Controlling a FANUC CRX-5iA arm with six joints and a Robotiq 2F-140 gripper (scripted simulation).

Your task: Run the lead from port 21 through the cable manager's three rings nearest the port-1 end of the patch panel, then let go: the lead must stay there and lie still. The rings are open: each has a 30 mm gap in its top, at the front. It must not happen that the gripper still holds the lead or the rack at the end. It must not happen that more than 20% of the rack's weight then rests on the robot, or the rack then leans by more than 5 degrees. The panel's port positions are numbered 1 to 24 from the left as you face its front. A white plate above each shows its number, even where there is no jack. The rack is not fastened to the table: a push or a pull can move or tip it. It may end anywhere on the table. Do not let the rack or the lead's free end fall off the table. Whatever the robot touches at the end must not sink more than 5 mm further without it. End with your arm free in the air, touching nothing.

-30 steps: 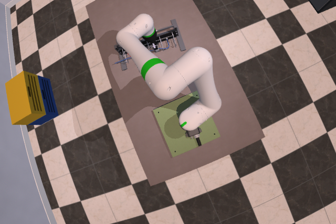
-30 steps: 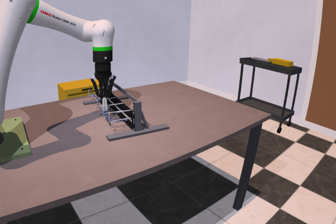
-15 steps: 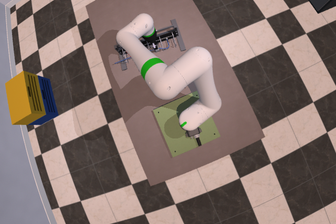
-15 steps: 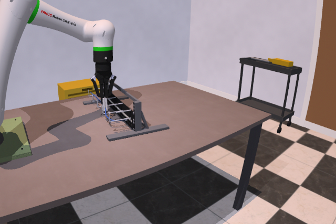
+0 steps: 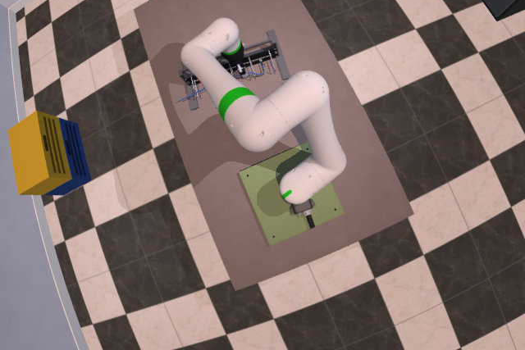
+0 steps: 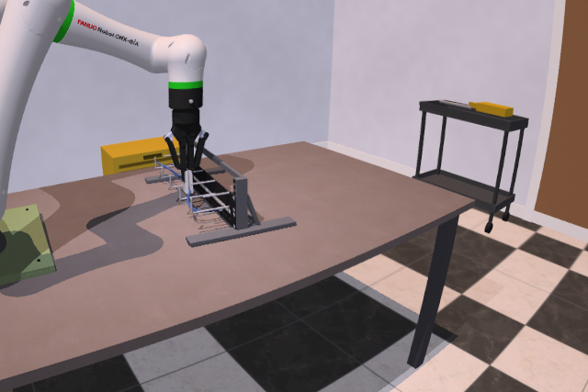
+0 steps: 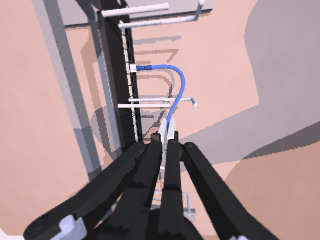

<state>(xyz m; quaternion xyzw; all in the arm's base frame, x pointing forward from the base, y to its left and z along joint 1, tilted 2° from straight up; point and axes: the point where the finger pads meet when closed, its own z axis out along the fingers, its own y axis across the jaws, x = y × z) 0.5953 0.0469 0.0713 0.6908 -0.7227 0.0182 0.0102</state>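
Now: the black patch-panel rack 80 mm ahead of my hand, 50 mm to the left of it and 20 mm below it.
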